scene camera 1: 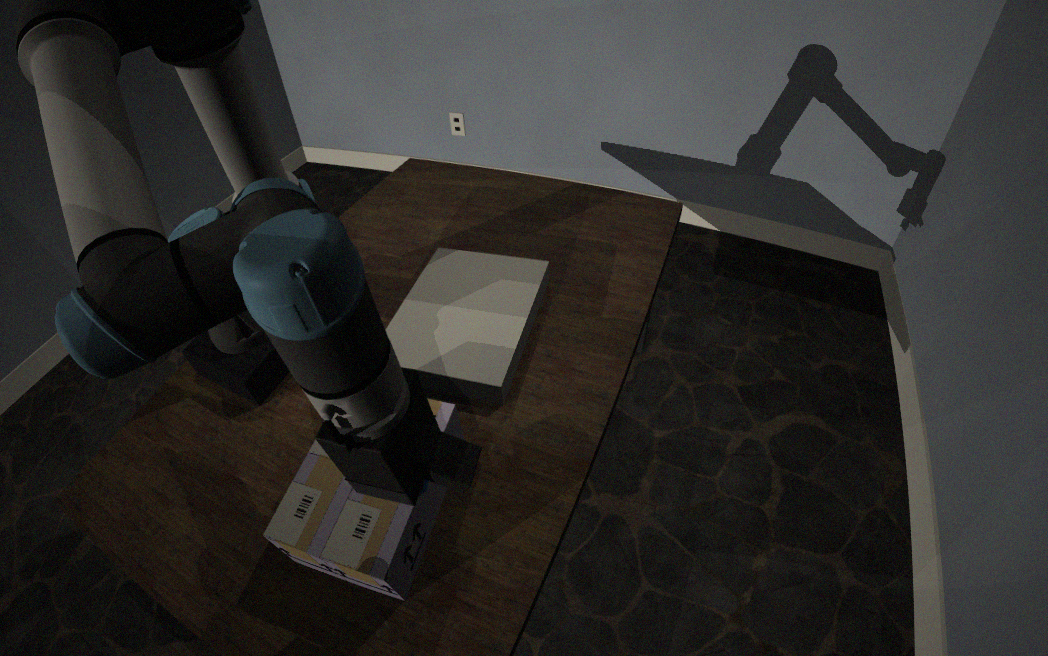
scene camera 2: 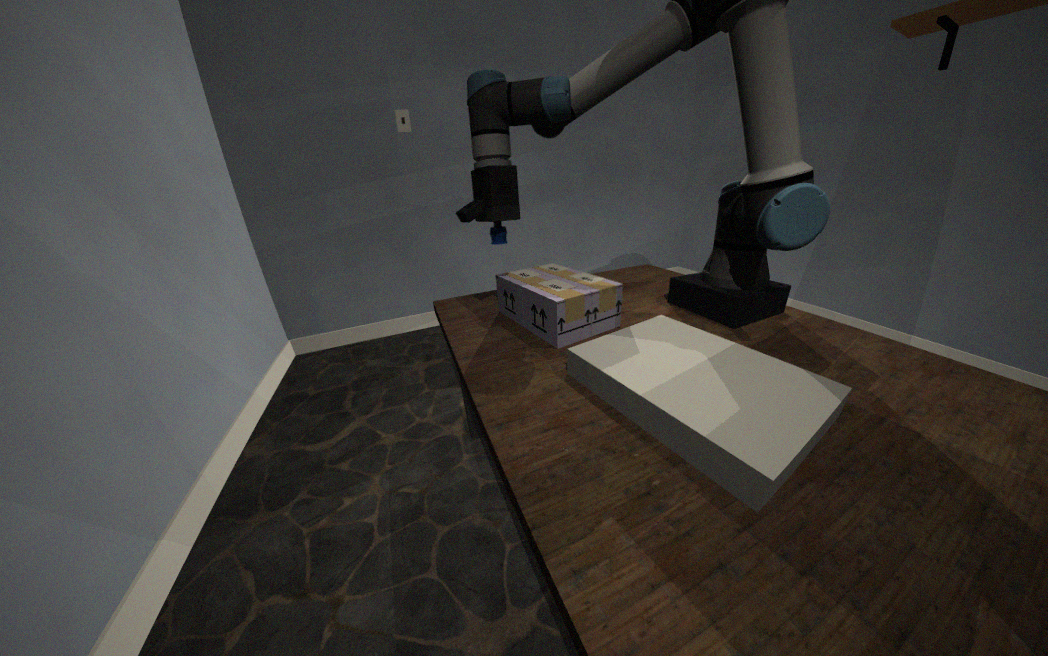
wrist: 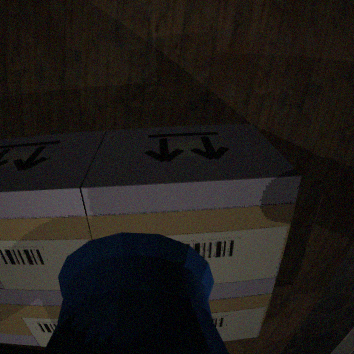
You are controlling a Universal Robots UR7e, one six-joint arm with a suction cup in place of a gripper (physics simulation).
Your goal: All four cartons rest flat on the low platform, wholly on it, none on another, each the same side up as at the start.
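Places are measured from the arm's base along level axes (x left, y ahead, z down), in millimetres.
Pixels of known places: hand at its tool point: (scene camera 2: 499,243) (wrist: 136,291); arm's base at its link origin: (scene camera 1: 248,323) (scene camera 2: 733,281).
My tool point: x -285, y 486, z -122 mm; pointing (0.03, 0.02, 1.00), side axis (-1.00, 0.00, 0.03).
Observation:
Ahead of a thing's pixels: the offset from my tool point to its top centre. Level surfaces: height alone.
The lilac-and-tan cartons @(dx -22, dy -70, dz +92 mm) (scene camera 1: 359,533) (scene camera 2: 533,305) (wrist: 185,215) stand side by side in a tight block on the table, labels up, arrows on their sides. The low platform @(dx +415, dy -85, dz +144 mm) (scene camera 1: 494,309) (scene camera 2: 696,379) is a pale flat slab beside them and bears no carton. My gripper, a blue suction cup (scene camera 2: 498,236) (wrist: 135,285), hangs in the air above the block, apart from it, with nothing on it. In the wrist view the cup hides part of the carton tops. In scene camera 1 the arm's wrist hides the cup and part of the block.
The wooden table @(dz +192 mm) (scene camera 1: 533,495) (scene camera 2: 541,433) bears the block, the platform and the arm's black base (scene camera 1: 239,371) (scene camera 2: 727,297). The table's long edge runs close past the block and platform. A wall shelf (scene camera 2: 966,13) is high at the right in scene camera 2.

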